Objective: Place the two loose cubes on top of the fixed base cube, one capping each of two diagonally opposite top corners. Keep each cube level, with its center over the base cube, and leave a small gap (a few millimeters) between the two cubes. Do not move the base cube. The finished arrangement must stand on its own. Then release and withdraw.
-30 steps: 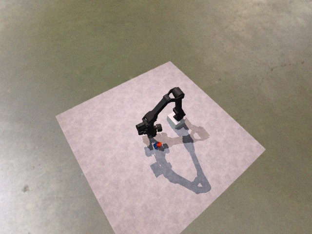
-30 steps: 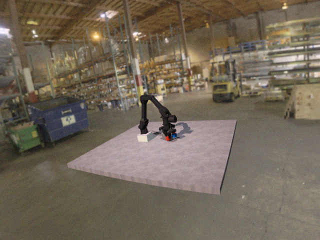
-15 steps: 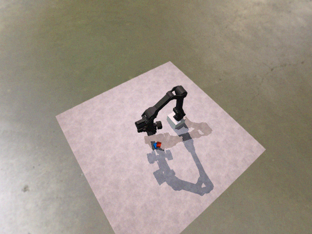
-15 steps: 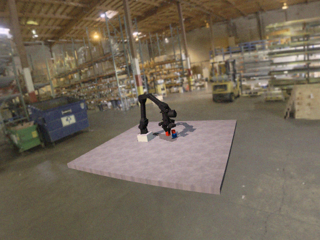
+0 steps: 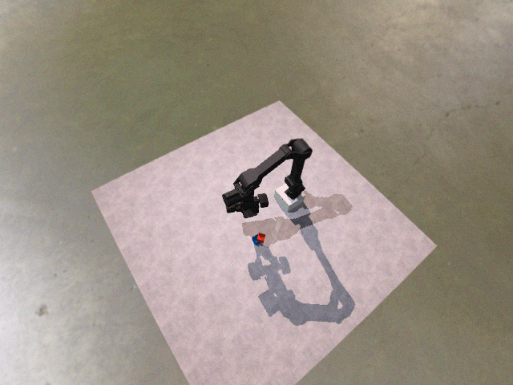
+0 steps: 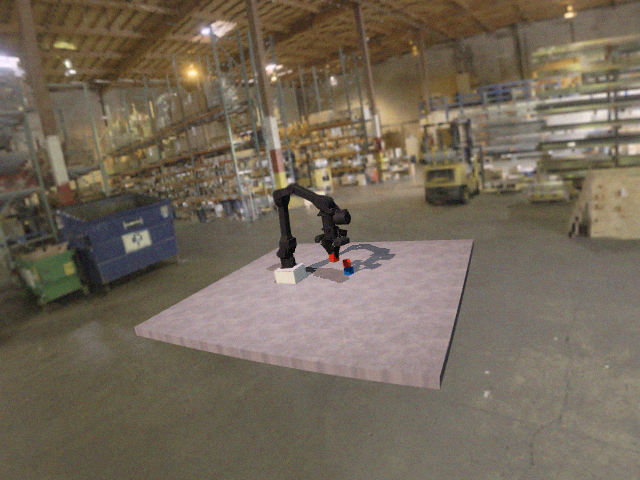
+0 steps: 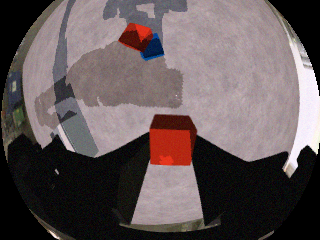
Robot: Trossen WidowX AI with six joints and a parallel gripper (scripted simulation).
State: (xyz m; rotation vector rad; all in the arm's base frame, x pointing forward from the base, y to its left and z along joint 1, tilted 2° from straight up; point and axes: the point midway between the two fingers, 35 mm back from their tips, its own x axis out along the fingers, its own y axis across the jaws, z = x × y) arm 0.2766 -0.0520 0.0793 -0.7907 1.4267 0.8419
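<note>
The blue cube lies 11 cm to the left of my gripper tip, 11 cm below it and 2 cm ahead of it.
</note>
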